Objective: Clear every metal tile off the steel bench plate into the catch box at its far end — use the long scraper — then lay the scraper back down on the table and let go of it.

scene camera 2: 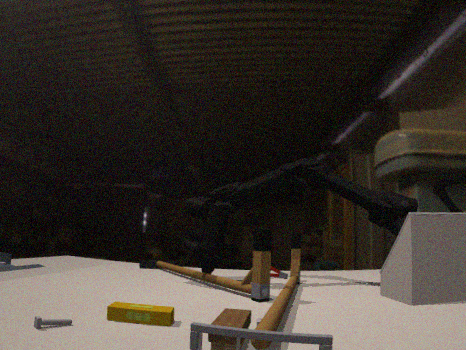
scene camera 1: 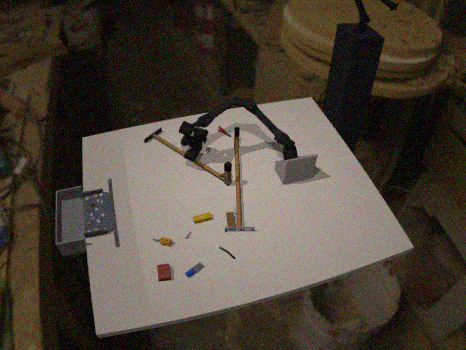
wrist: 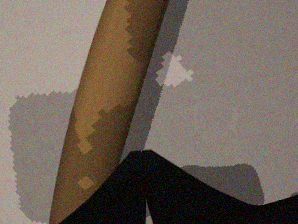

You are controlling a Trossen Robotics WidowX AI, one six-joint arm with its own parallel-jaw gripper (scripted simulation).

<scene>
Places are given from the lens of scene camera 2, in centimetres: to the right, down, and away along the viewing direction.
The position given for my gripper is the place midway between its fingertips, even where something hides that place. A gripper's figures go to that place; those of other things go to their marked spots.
my gripper (scene camera 2: pixel 204 278): -8, 28, 78
yellow block (scene camera 2: pixel 145 314): -12, 18, 36
</scene>
